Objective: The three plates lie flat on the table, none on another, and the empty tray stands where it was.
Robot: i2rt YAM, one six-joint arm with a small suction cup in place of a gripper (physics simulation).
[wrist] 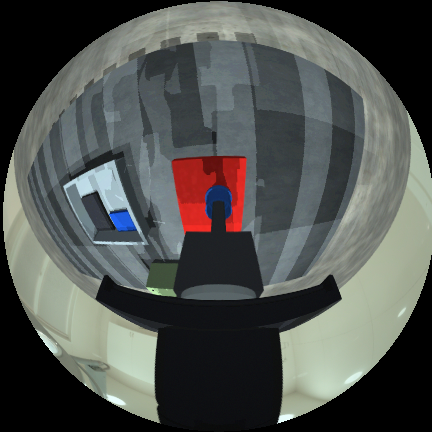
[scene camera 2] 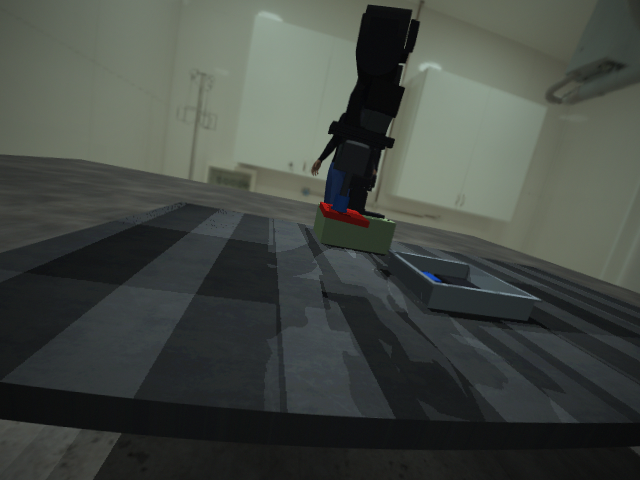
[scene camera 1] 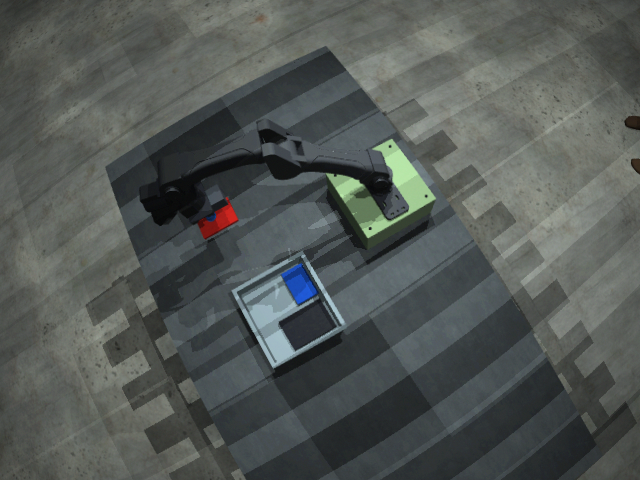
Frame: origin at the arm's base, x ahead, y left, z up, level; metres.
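Seen in the pictures: hand, its tool point: [wrist: 218, 192] [scene camera 2: 337, 216] [scene camera 1: 212, 217]; arm's base, origin of its link: [scene camera 1: 380, 186].
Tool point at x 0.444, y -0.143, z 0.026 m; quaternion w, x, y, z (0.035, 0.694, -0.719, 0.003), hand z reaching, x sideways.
Note:
Offsets run from my tool point to a thing's top centre.
My suction cup [scene camera 1: 210, 217] [wrist: 218, 197] sits on the middle of the red plate @[dy +0.010, dx -0.009, dz +0.015 m] [scene camera 1: 223, 221] [scene camera 2: 353, 217] [wrist: 193, 189] and holds it in the air above the table, left of the tray. The grey tray @[dy +0.306, dx -0.065, dz -0.078 m] [scene camera 1: 254, 329] [scene camera 2: 475, 305] [wrist: 118, 242] stands at the table's middle. A blue plate @[dy +0.250, dx -0.126, dz -0.114 m] [scene camera 1: 299, 284] [scene camera 2: 432, 276] [wrist: 122, 221] lies in its far corner. A dark plate @[dy +0.361, dx -0.090, dz -0.115 m] [scene camera 1: 308, 325] [wrist: 95, 209] lies next to it in the tray.
The arm's green base block [scene camera 1: 409, 176] [scene camera 2: 351, 235] [wrist: 160, 278] stands behind the tray on the right. The arm stretches from it to the left across the table. A person stands in the background, partly hidden by the arm.

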